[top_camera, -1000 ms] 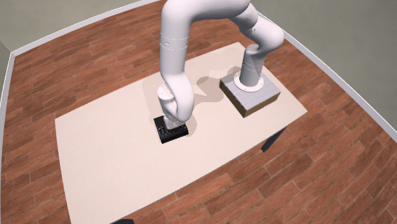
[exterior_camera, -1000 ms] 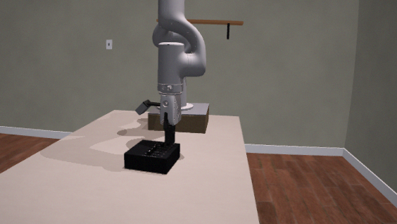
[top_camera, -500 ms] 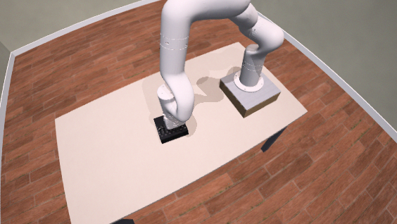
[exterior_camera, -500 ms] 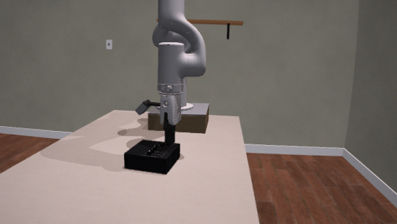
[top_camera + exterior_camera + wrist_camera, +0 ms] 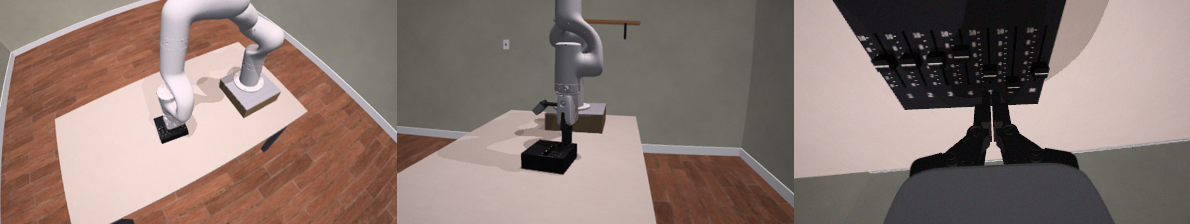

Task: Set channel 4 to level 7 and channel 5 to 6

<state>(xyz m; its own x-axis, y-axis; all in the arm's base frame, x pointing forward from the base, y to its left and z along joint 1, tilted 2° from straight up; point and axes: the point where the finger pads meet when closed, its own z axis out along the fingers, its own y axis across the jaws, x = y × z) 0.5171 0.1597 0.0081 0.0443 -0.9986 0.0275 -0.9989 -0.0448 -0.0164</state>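
My gripper is now 30 mm to the left of the channel 5 cap and 30 mm above it. From my hand the other things lie so: channel 6 cap 30 mm below, 20 mm behind, 10 mm to the right; then channel 4 cap 40 mm to the right, 30 mm below, 20 mm ahead.
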